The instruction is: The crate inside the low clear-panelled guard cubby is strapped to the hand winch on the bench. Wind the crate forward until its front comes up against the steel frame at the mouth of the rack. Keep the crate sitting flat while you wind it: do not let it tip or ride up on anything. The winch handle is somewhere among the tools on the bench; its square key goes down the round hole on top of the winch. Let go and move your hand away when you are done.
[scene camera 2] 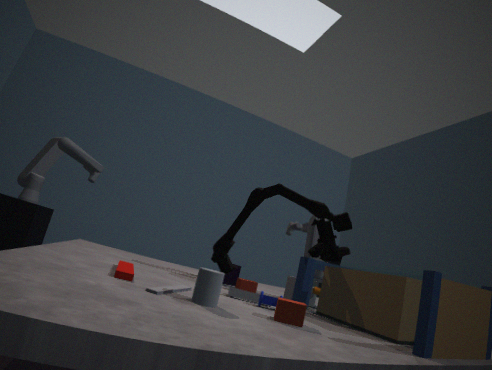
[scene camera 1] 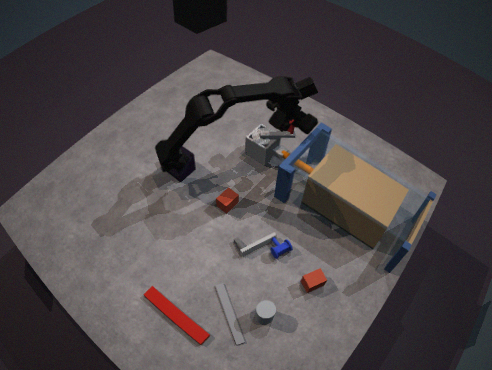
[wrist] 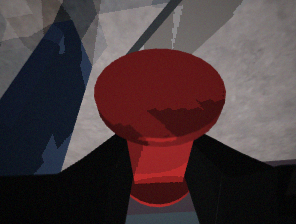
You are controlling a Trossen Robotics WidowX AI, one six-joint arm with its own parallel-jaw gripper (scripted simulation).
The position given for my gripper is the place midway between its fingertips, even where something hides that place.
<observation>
In view: my gripper (scene camera 1: 296, 124), a red knob (wrist: 160, 100) and a long red bar (scene camera 1: 159, 301).
My gripper shows as well in scene camera 2 (scene camera 2: 334, 274) and in the wrist view (wrist: 155, 132). The wrist view misses the long red bar: it is out of frame.
</observation>
